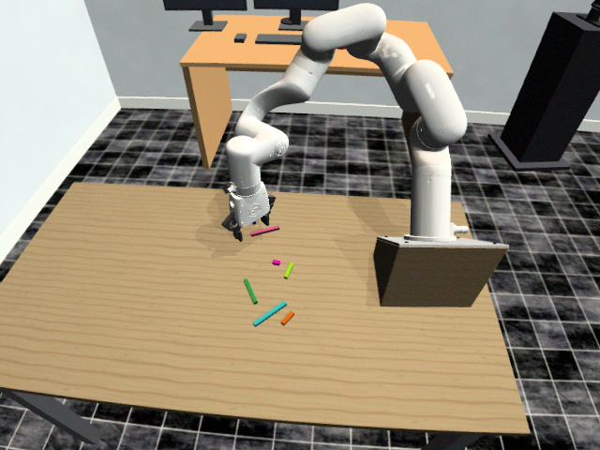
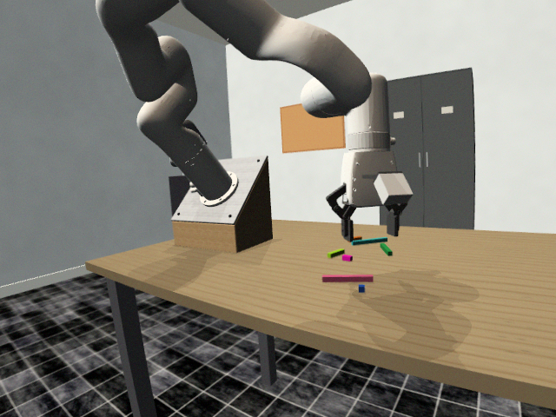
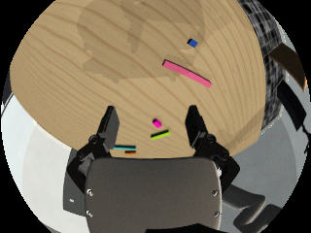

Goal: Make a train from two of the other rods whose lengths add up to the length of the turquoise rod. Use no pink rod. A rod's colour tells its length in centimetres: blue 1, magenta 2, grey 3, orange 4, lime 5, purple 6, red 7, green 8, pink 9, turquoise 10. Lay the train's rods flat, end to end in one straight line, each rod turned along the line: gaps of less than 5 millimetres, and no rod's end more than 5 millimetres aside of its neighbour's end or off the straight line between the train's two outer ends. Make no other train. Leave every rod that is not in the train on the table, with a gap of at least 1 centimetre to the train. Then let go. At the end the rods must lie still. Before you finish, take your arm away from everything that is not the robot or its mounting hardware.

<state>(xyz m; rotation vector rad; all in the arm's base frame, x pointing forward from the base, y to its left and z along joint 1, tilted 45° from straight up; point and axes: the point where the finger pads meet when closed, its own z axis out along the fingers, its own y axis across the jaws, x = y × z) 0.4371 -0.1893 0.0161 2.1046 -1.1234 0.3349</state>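
Now: the magenta rod 7 cm to the left of my hand, 7 cm below it and 6 cm behind it. From my hand the other things lie so: blue rod 10 cm to the right, 7 cm below; then lime rod 10 cm to the left, 10 cm behind, 7 cm below; then pink rod 7 cm below, 5 cm to the right, 3 cm behind.
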